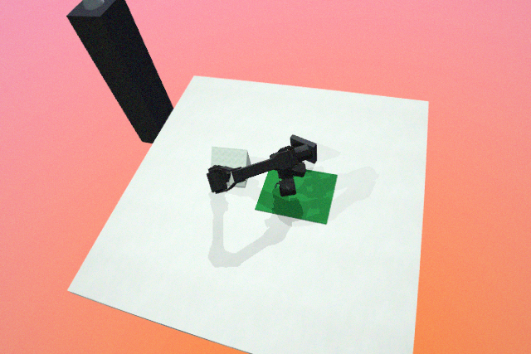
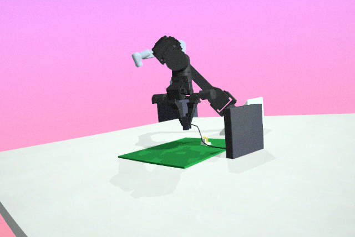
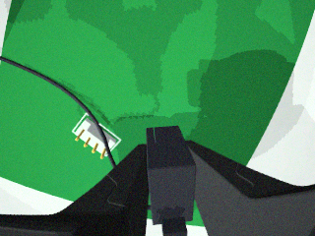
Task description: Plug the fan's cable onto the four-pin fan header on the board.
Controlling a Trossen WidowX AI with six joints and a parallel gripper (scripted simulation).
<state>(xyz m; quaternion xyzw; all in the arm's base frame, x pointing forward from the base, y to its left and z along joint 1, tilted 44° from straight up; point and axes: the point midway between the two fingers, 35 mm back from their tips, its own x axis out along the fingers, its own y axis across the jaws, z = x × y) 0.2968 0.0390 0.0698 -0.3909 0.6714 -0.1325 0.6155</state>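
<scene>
Right now my gripper tip is 7 cm above the white four-pin fan header, 4 cm to the right of it and 3 cm past it. From my gripper tip the other things lie so: green board 8 cm below, 3 cm ahead, 2 cm to the left; then fan 19 cm to the left, 2 cm ahead, 1 cm below; then dark fan plug 1 cm behind, 1 cm above.
</scene>
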